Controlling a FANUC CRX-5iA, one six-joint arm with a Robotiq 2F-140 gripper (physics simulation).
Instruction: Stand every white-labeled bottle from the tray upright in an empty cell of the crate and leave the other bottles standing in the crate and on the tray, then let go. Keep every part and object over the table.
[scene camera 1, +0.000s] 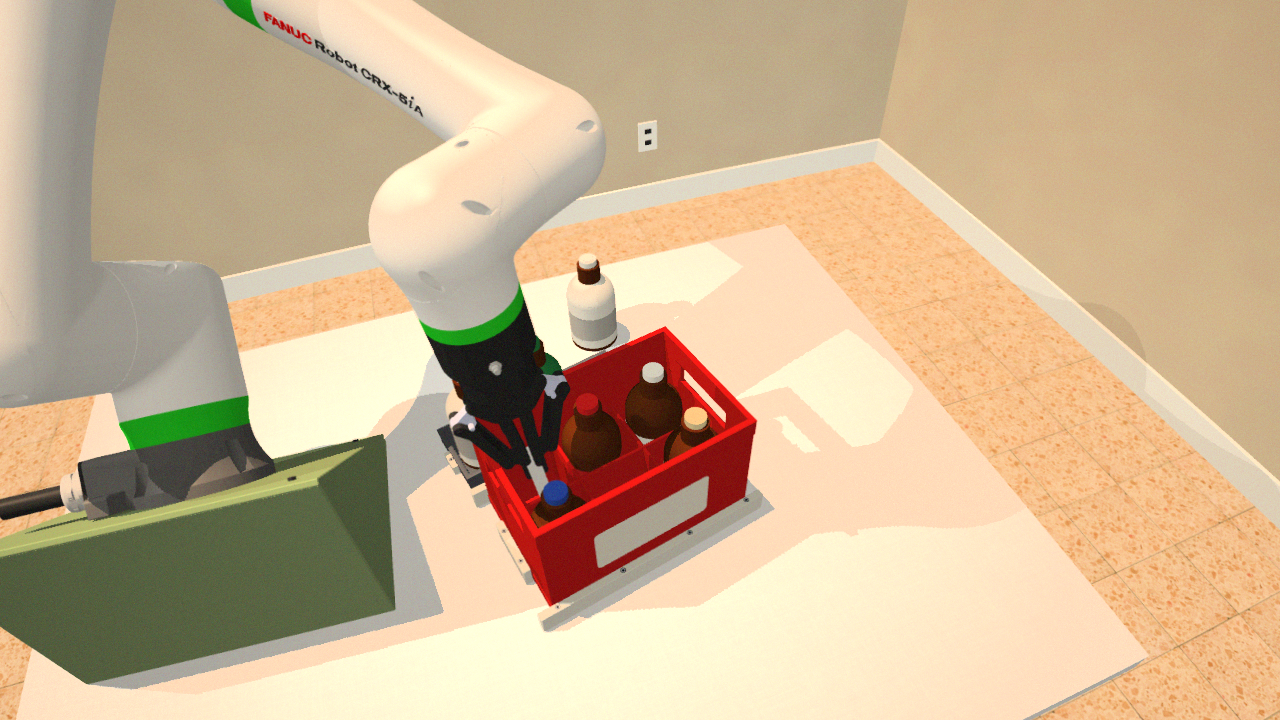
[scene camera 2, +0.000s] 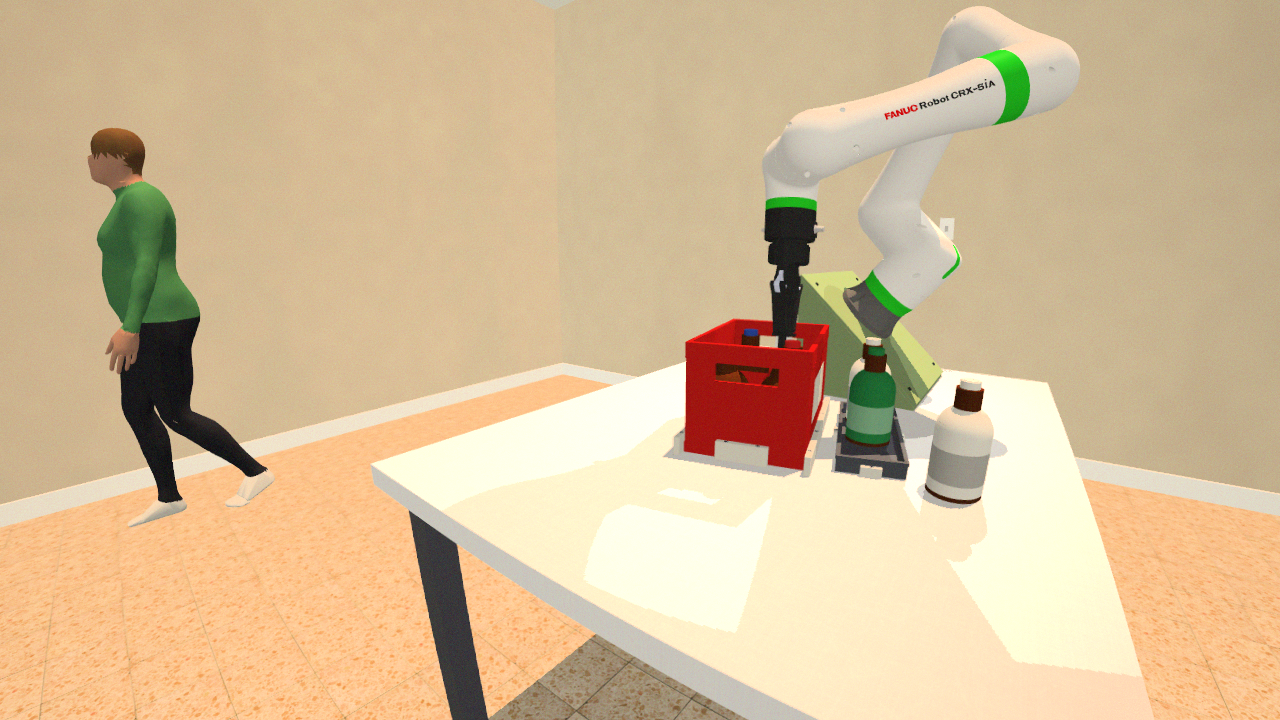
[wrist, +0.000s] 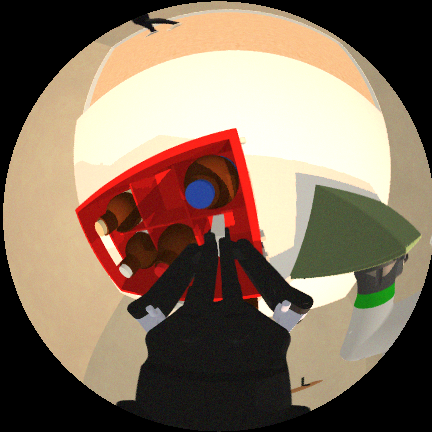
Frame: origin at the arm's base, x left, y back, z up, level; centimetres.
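Where they show: gripper, fingertip midpoint: (scene camera 1: 543, 486) (wrist: 219, 221); arm's base, link origin: (scene camera 1: 205, 489) (scene camera 2: 865, 314) (wrist: 377, 261).
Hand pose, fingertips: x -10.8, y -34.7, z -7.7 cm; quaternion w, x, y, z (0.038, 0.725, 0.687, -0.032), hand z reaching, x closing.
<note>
Things, the pixels of their top centre, and the offset from my fingertips. "pt": a spot on its surface instead.
- red crate, top centre: (scene camera 1: 581, 383) (wrist: 162, 287) (scene camera 2: 803, 334) dx +5.5, dy -8.1, dz +8.6 cm
- blue-capped brown bottle, top centre: (wrist: 198, 194) (scene camera 1: 555, 490) (scene camera 2: 751, 329) dx -6.2, dy +0.0, dz +7.4 cm
- dark tray, surface spot: (scene camera 2: 850, 463) pt dx +16.1, dy -19.3, dz -7.4 cm
- green bottle, top centre: (scene camera 1: 529, 340) (scene camera 2: 876, 348) dx +17.0, dy -5.5, dz +7.1 cm
- whitish bottle, surface spot: (scene camera 1: 466, 449) pt dx +13.1, dy +6.4, dz -4.2 cm
- white bottle with a grey band, top centre: (scene camera 2: 971, 380) (scene camera 1: 587, 258) dx +30.2, dy -19.2, dz +6.6 cm
My gripper (scene camera 1: 537, 472) (scene camera 2: 782, 343) (wrist: 219, 221) is shut and empty, fingertips down inside the red crate (scene camera 1: 572, 548) (scene camera 2: 744, 413) (wrist: 249, 186), beside the blue-capped brown bottle (scene camera 1: 555, 493) (scene camera 2: 750, 338) (wrist: 200, 194). Brown bottles with red (scene camera 1: 590, 440), white (scene camera 1: 652, 409) (wrist: 141, 251) and cream (scene camera 1: 691, 438) (wrist: 121, 212) caps also stand in it. The middle cell beside the blue-capped bottle looks empty. The dark tray (scene camera 2: 850, 463) holds a green bottle (scene camera 2: 870, 407) and, behind it, a whitish bottle (scene camera 1: 466, 449) (scene camera 2: 856, 373), partly hidden. Most labels inside the crate are hidden.
A white bottle with a grey band (scene camera 1: 591, 308) (scene camera 2: 957, 456) stands upright on the table beyond the tray. The green robot base (scene camera 1: 223, 573) (wrist: 345, 235) is beside the crate. Pale rails (scene camera 1: 644, 557) border the crate's foot. A person (scene camera 2: 147, 259) is away from the table.
</note>
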